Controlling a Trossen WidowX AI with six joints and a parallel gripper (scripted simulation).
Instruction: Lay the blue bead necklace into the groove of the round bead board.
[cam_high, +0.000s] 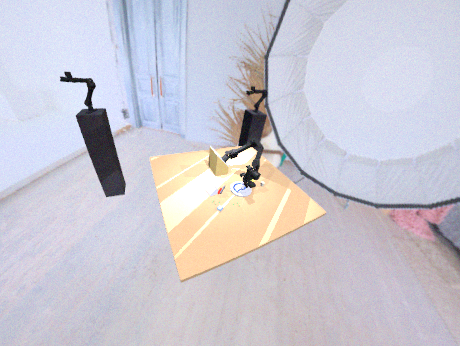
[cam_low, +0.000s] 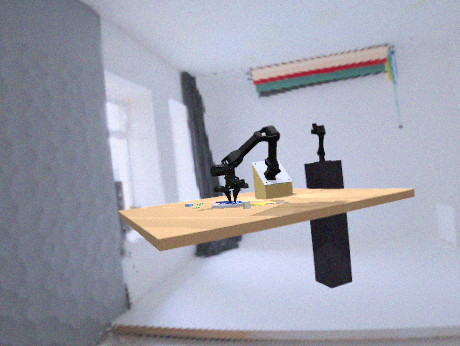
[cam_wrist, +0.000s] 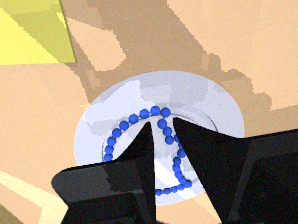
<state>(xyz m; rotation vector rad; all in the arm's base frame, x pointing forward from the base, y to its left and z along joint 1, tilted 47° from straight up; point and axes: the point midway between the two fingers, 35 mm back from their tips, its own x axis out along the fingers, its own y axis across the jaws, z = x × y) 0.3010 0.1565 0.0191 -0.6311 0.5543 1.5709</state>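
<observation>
Now: gripper tip 5 cm to the left of the round bead board and 1 cm above it. Also, from my gripper tip: yellow flat piece: 13 cm behind, 11 cm to the left, 1 cm below; then red-and-grey object: 3 cm behind, 23 cm to the right, 1 cm below; then white cylinder: 19 cm to the left.
</observation>
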